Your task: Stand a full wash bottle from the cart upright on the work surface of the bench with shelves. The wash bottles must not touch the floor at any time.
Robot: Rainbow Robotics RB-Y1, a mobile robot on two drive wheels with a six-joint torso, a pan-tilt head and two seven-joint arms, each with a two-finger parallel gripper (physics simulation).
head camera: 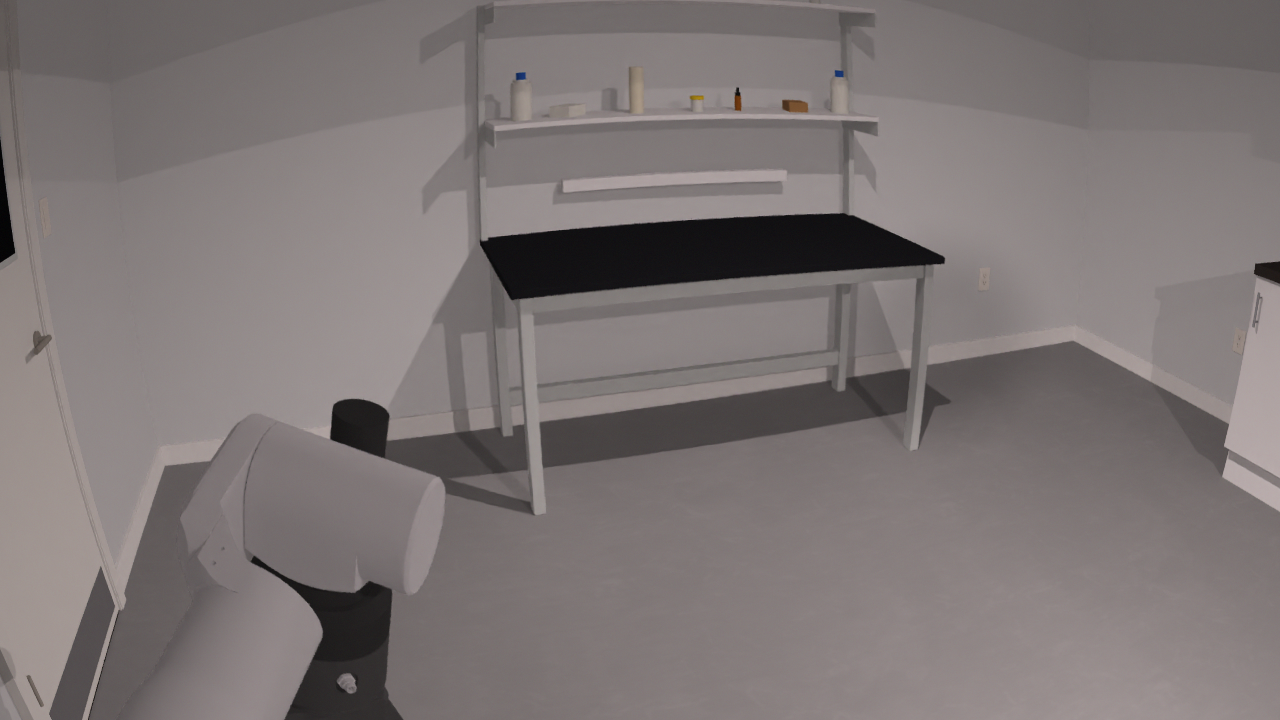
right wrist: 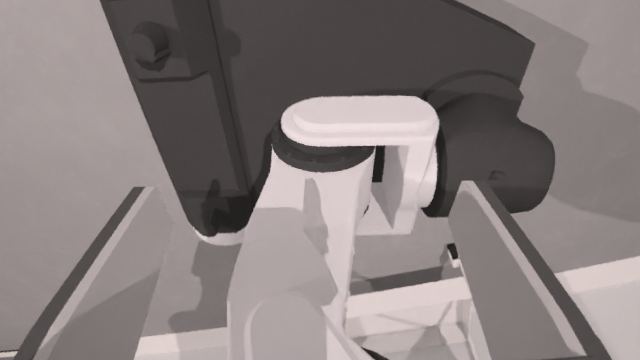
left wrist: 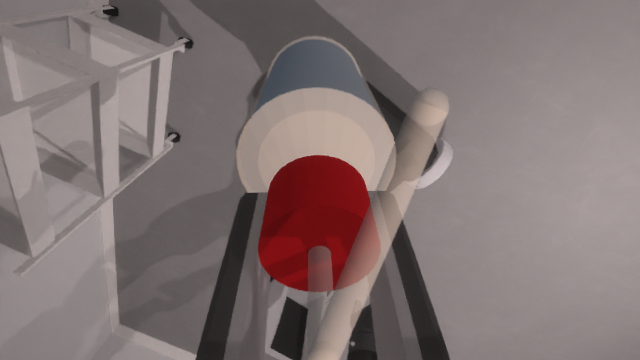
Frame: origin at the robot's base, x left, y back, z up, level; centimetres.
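Seen in the pictures: left gripper, fingertip midpoint: point(left wrist: 317, 210); right gripper, fingertip midpoint: point(right wrist: 310, 203).
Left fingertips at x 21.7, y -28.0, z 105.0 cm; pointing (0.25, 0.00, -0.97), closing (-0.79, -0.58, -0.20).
Offsets run from my left fingertips to a thing's top centre. "spot": to the spot under its first point.
My left gripper point(left wrist: 317, 210) is shut on a wash bottle {dx +1.2, dy -1.2, dz +5.5 cm} point(left wrist: 316, 102) just below its red cap {dx +0.2, dy -0.8, dz +2.9 cm} point(left wrist: 315, 225). The bottle has a pale shoulder, a blue body and a pale bent spout tube {spot: dx +0.7, dy -4.5, dz +4.0 cm} point(left wrist: 400, 185); its base is hidden, and it hangs above the floor. The bench with shelves point(head camera: 716, 255) has a black work surface and stands against the back wall in the head view, beyond my left arm point(head camera: 331, 501). The held bottle does not show in the head view. My right gripper point(right wrist: 310, 203) is wide open and empty, with robot parts visible beyond its fingers.
A white cart frame point(left wrist: 107, 135) on black casters stands at the left in the left wrist view. Blue-capped bottles point(head camera: 520, 98) point(head camera: 838, 93) and small items stand on the bench's lower shelf point(head camera: 680, 117). A door point(head camera: 53, 447) is at the left; a white cabinet point(head camera: 1260, 385) at the right.
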